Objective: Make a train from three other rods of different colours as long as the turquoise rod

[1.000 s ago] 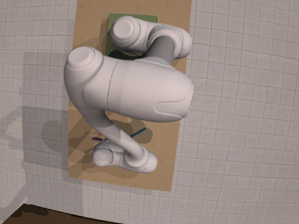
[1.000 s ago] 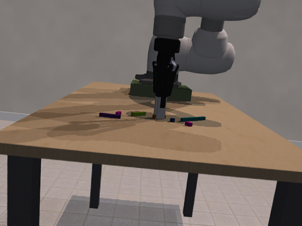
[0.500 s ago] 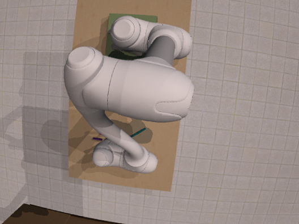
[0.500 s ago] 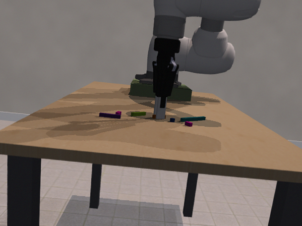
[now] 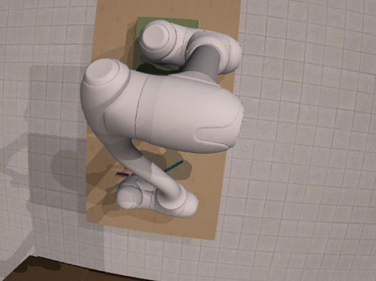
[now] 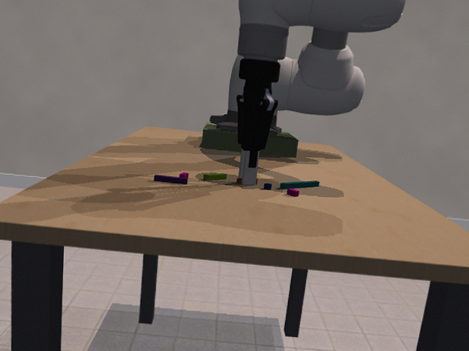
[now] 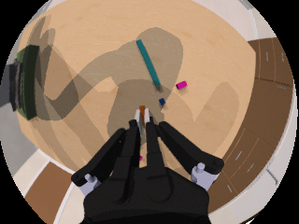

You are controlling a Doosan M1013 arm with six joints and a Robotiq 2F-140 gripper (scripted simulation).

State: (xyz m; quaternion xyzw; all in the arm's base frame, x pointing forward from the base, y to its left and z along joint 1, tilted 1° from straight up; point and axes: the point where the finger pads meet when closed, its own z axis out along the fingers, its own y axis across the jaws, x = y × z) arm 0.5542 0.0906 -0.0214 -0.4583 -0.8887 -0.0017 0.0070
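My gripper is now 20 mm short of the blue rod, 40 mm to the right of it and 30 mm above it. Round my hand: orange rod 30 mm below; lime rod 60 mm to the right, 30 mm below; turquoise rod 40 mm behind, 100 mm to the left, 30 mm below.
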